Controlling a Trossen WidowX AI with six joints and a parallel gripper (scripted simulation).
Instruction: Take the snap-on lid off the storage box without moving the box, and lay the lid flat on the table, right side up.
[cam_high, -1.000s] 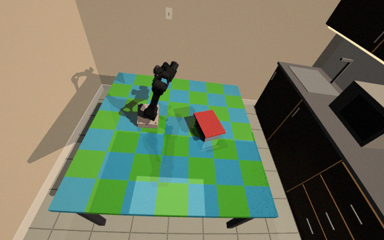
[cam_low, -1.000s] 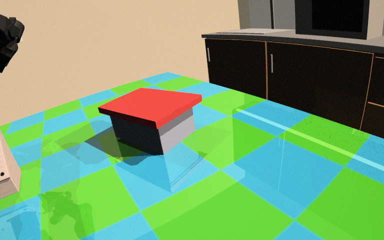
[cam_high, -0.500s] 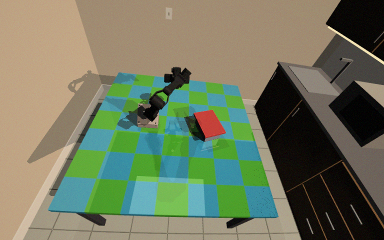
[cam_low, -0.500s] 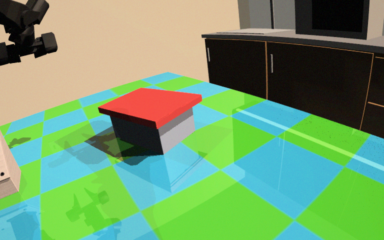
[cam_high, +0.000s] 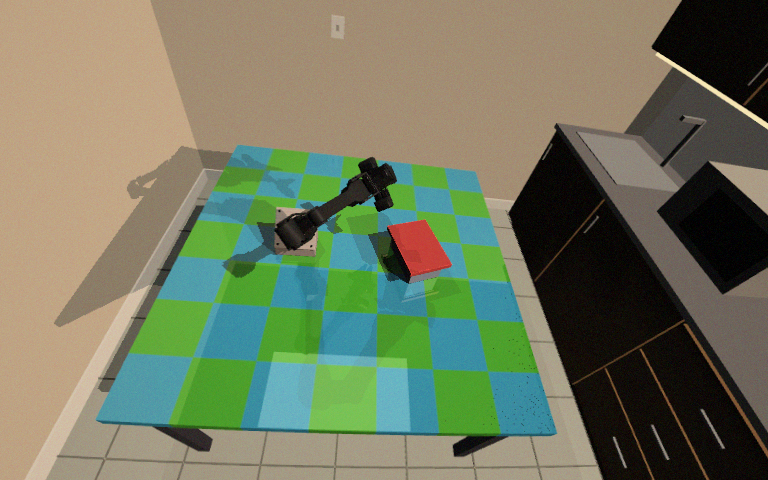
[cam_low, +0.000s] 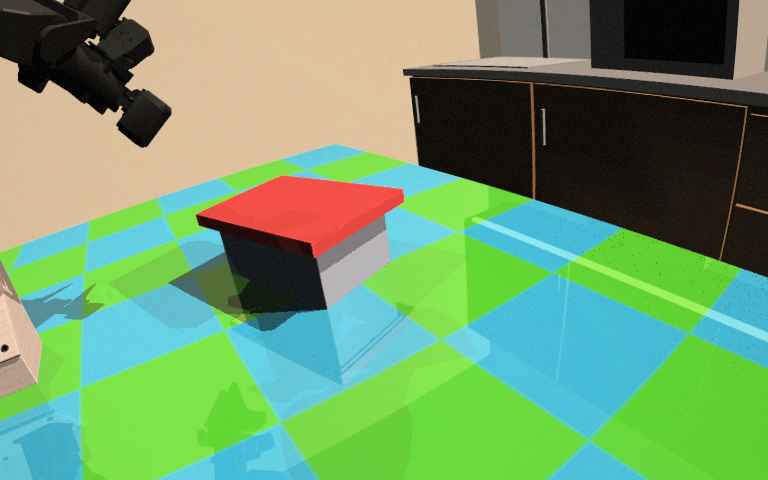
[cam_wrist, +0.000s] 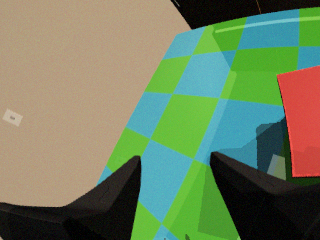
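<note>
Now: the red lid 180 mm ahead of my gripper tip, 130 mm to the right of it and 160 mm below it. Also, from my gripper tip: grey storage box: 180 mm ahead, 130 mm to the right, 210 mm below.
</note>
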